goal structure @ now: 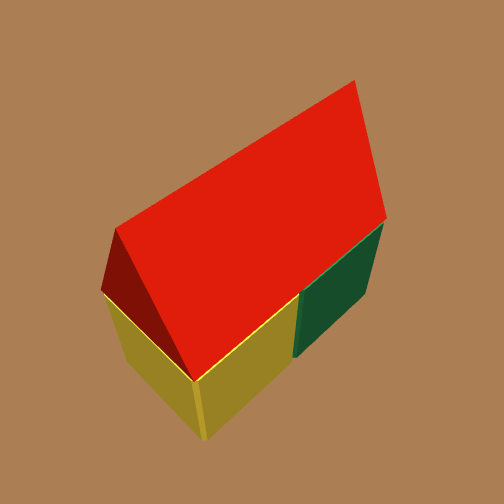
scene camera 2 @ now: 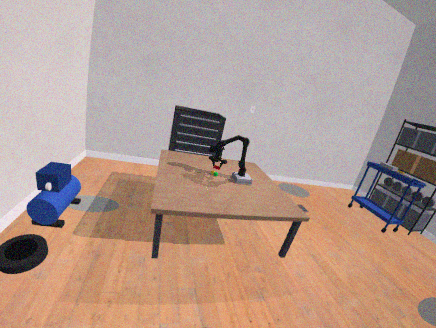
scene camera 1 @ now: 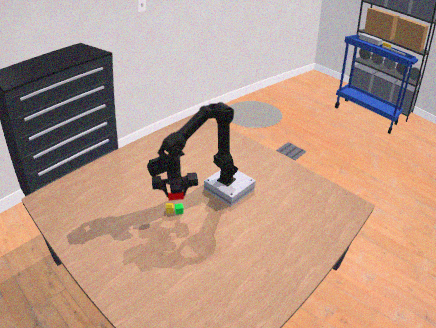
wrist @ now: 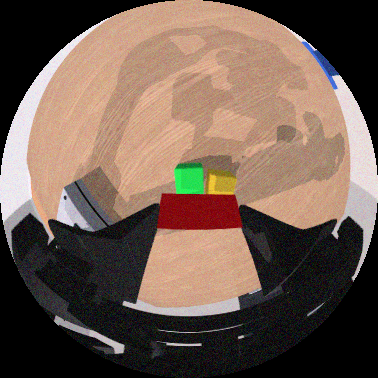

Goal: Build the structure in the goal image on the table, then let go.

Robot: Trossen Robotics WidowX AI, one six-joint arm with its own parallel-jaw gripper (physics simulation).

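Where they show: gripper, between the fingertips: [scene camera 2: 216, 167] [scene camera 1: 175, 196] [wrist: 200, 209]; arm's base, origin of its link: [scene camera 2: 241, 175] [scene camera 1: 226, 180].
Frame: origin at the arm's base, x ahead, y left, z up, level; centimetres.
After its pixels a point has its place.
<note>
My gripper [scene camera 1: 175, 192] @[x 26.0, y -8.1, z 2.9 cm] [scene camera 2: 217, 164] @[x 26.0, y -8.1, z 2.9 cm] [wrist: 200, 209] @[x 26.0, y -8.1, z 2.9 cm] is shut on a red block [scene camera 1: 175, 196] @[x 26.2, y -8.2, z 2.9 cm] [scene camera 2: 216, 167] @[x 26.1, y -8.2, z 3.0 cm] [wrist: 199, 212] @[x 25.9, y -8.2, z 3.3 cm], which spans the gap between the two fingers. The red block is held above the table, over or very near two small blocks. A green block [scene camera 1: 179, 209] @[x 26.7, y -5.8, z -2.7 cm] [scene camera 2: 215, 174] @[x 26.5, y -5.6, z -3.7 cm] [wrist: 189, 179] @[x 25.8, y -6.9, z -2.3 cm] and a yellow block [scene camera 1: 169, 208] @[x 29.1, y -9.4, z -2.6 cm] [wrist: 221, 182] @[x 28.3, y -9.7, z -2.3 cm] stand side by side on the table [scene camera 1: 280, 240] @[x 13.9, y 37.3, z -5.5 cm] [scene camera 2: 200, 200] @[x 54.9, y 41.9, z -5.6 cm], with a narrow gap between them in the wrist view. The red block hides part of both in the wrist view. The yellow block is too small to make out in scene camera 2.
The arm's pale base [scene camera 1: 230, 187] @[x 3.3, y 4.4, z -0.1 cm] [scene camera 2: 242, 178] @[x 2.0, y 7.3, z -0.5 cm] [wrist: 75, 212] @[x 6.6, y 3.6, z -0.1 cm] stands on the table close to the small blocks. A dark drawer cabinet [scene camera 1: 65, 120] [scene camera 2: 197, 131] stands behind the table. A blue cart [scene camera 1: 372, 102] [scene camera 2: 375, 207] stands on the floor to the right.
</note>
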